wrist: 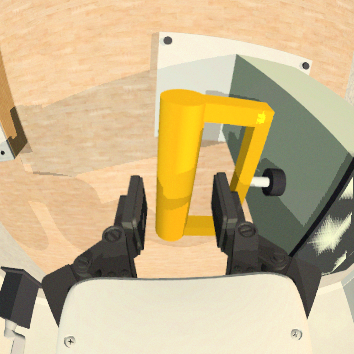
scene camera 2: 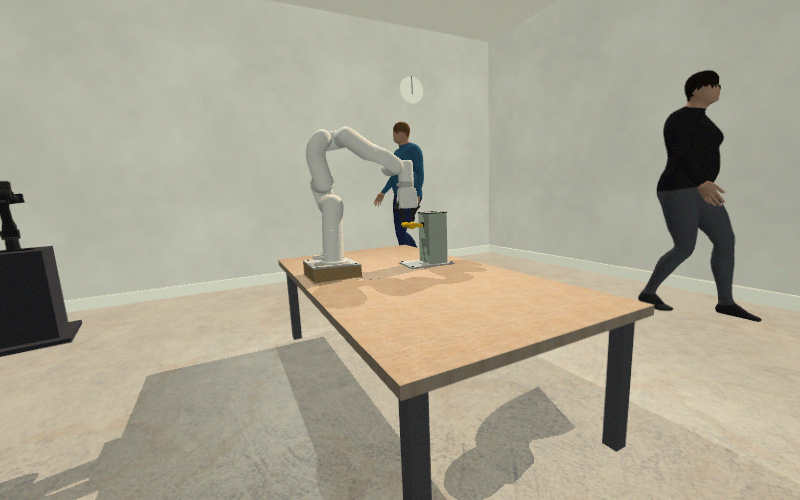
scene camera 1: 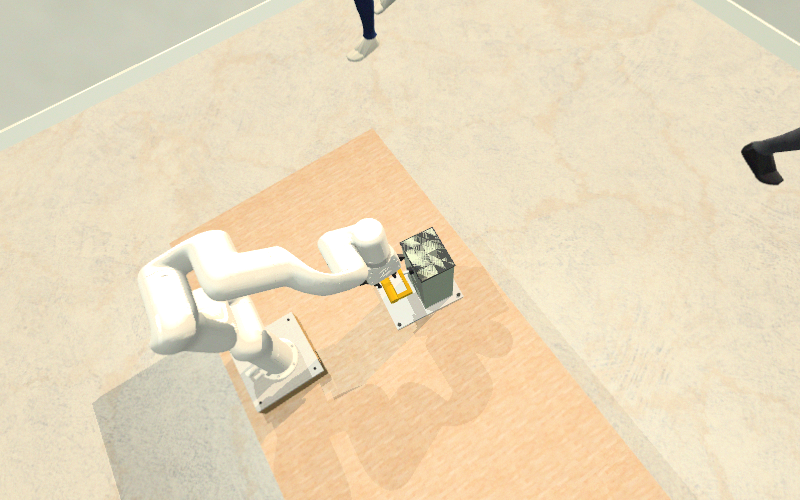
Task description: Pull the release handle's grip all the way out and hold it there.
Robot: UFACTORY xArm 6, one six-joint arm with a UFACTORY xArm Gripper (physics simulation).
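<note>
The yellow release handle is a frame with a thick round grip bar. A short white rod and a black collar join it to the side of the grey-green housing. My gripper is partly open, with nothing held. It points down at the handle. In the wrist view one finger is left of the grip bar and the other right of it, over the frame's opening, with gaps on both sides. Their exact height relative to the bar is unclear.
The housing stands on a white base plate on the wooden table. Its patterned top is close beside the gripper. The arm's base plate is lower left. Two people stand beyond the table.
</note>
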